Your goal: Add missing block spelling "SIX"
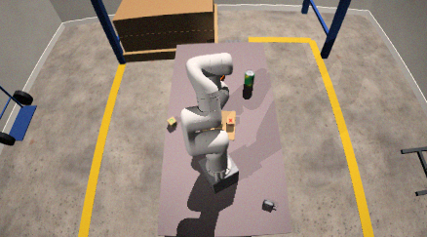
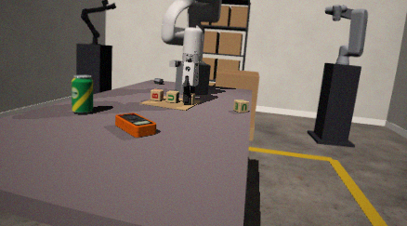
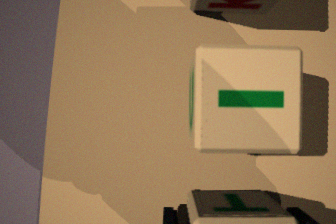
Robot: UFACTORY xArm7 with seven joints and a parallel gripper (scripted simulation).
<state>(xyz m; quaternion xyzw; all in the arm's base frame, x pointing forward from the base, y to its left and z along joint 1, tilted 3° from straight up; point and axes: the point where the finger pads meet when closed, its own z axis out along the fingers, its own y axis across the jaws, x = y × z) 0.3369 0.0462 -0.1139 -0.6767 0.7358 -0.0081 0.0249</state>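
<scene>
The tan mat is 1 cm behind my hand, 7 cm to the right of it and 3 cm below it. From my hand the other things lie so: orange device 39 cm ahead, 8 cm to the right, 1 cm below; then small object 53 cm behind, 30 cm to the right, 1 cm below.
</scene>
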